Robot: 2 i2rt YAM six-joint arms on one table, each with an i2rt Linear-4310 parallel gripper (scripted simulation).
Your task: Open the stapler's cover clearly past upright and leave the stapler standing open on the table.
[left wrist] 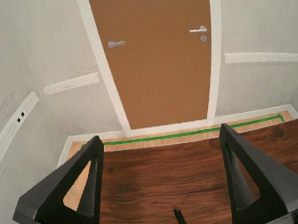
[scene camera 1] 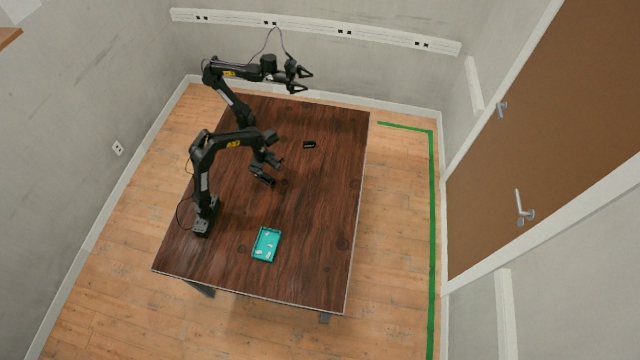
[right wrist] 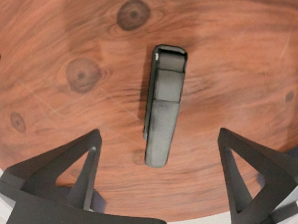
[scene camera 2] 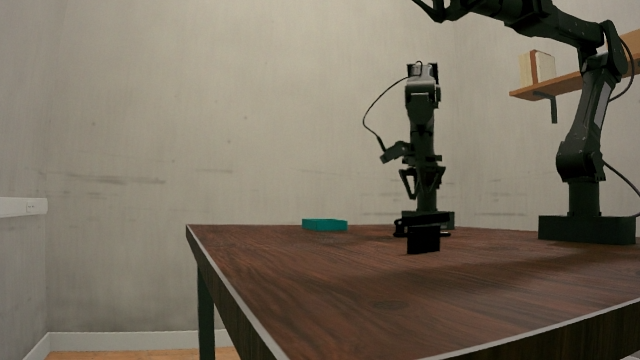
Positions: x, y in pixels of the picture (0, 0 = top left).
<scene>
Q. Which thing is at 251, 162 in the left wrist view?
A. My left gripper.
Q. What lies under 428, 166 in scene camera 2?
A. My right gripper.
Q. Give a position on a black stapler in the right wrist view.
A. At 167, 77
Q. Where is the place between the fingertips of my right gripper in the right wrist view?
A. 160, 135
</scene>
